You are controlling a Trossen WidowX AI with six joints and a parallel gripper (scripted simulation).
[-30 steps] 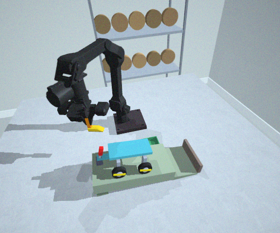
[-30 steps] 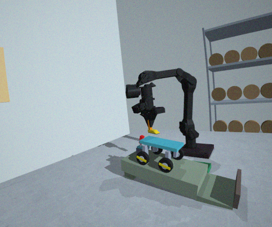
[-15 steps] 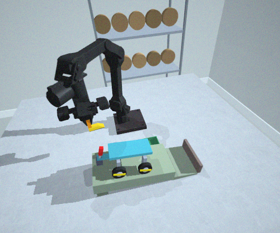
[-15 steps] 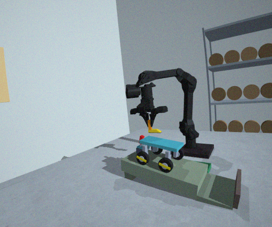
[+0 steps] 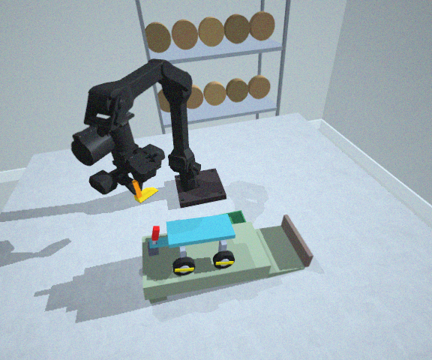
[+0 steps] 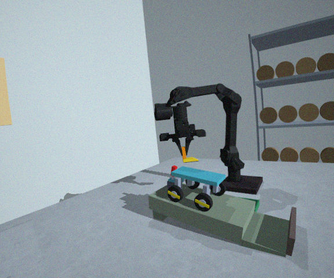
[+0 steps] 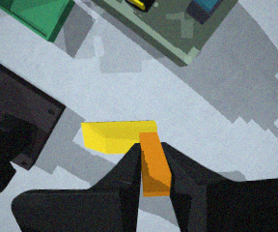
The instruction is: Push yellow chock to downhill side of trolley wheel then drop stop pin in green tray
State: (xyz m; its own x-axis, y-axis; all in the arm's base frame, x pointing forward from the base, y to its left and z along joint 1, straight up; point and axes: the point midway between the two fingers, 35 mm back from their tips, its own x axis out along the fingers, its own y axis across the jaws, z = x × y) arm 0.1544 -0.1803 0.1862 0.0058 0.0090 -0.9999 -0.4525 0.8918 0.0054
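My gripper tip is 20 mm to the right of the yellow chock, 10 mm past it and 10 mm above it. Round my gripper tip: green ramp: 180 mm ahead, 130 mm below, 110 mm to the left; then trolley: 170 mm ahead, 110 mm to the left, 60 mm below; then red-headed stop pin: 140 mm ahead, 40 mm below, 10 mm to the left.
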